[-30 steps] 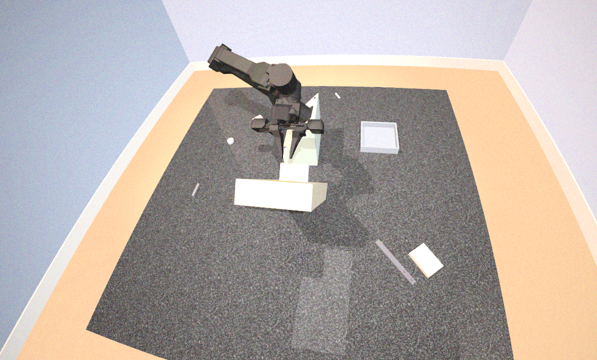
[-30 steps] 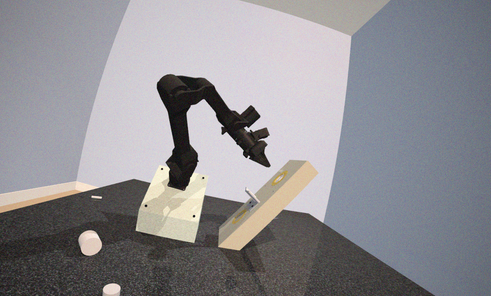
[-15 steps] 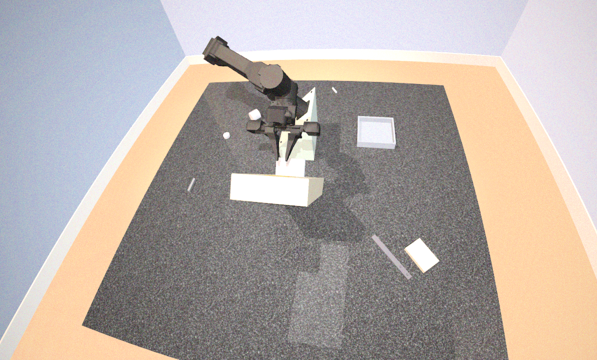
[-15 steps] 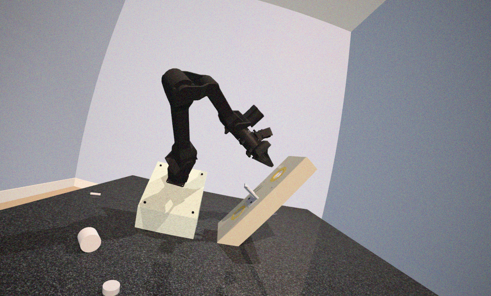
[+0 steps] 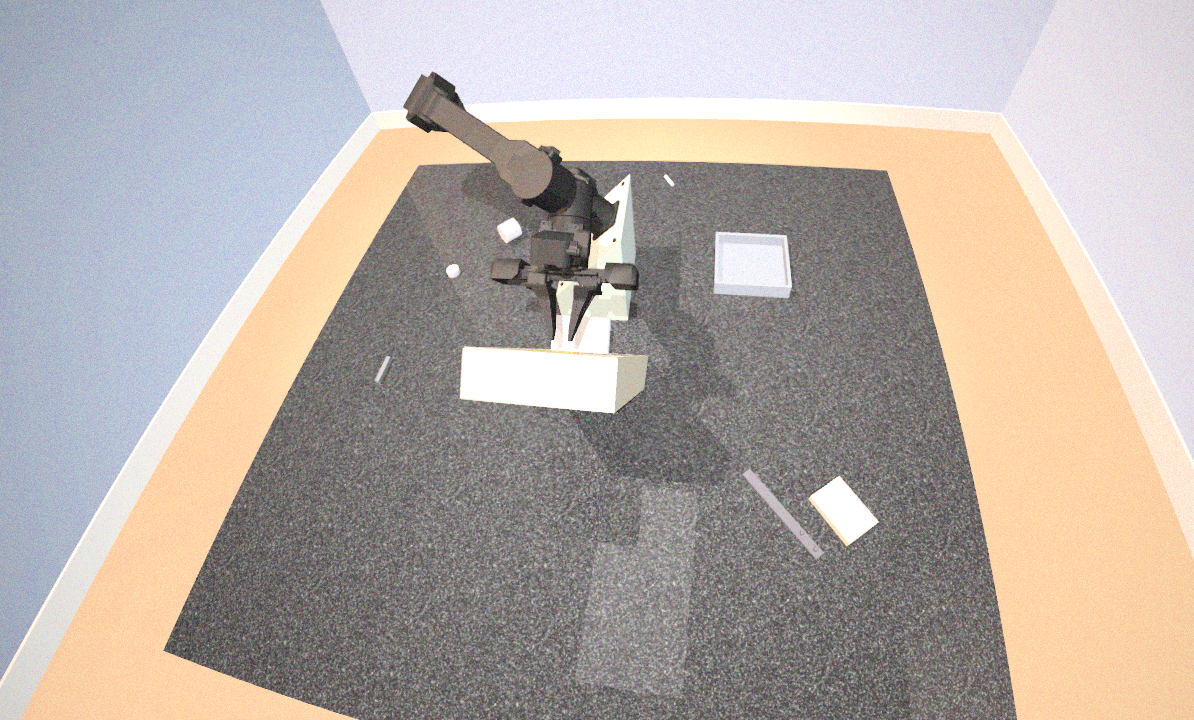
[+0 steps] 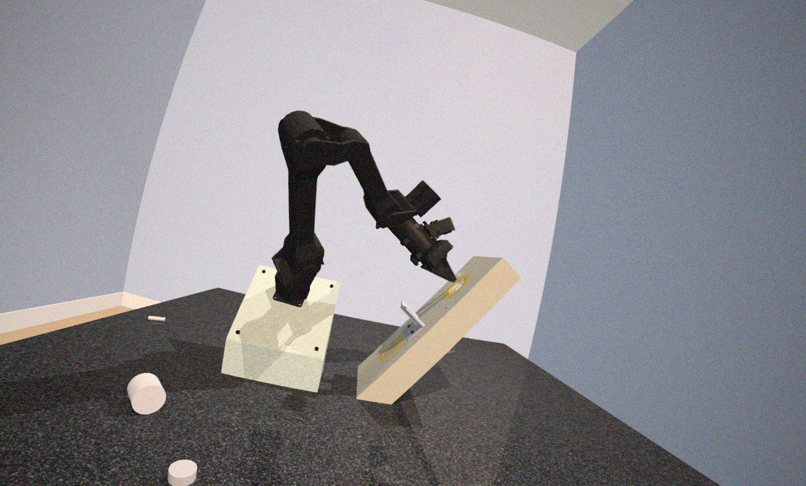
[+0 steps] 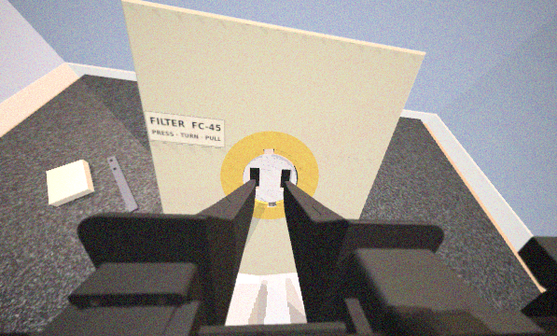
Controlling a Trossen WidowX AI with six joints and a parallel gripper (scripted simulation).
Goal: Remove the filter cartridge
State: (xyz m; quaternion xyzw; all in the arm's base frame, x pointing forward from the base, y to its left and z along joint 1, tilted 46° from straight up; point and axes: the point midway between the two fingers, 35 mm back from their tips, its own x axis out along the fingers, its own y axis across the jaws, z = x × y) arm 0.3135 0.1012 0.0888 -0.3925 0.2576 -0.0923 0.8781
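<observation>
The bracket lies 110 mm below my gripper tip and 80 mm behind it. The rest, counted from my gripper tip: service panel: 90 mm below, 20 mm behind.
</observation>
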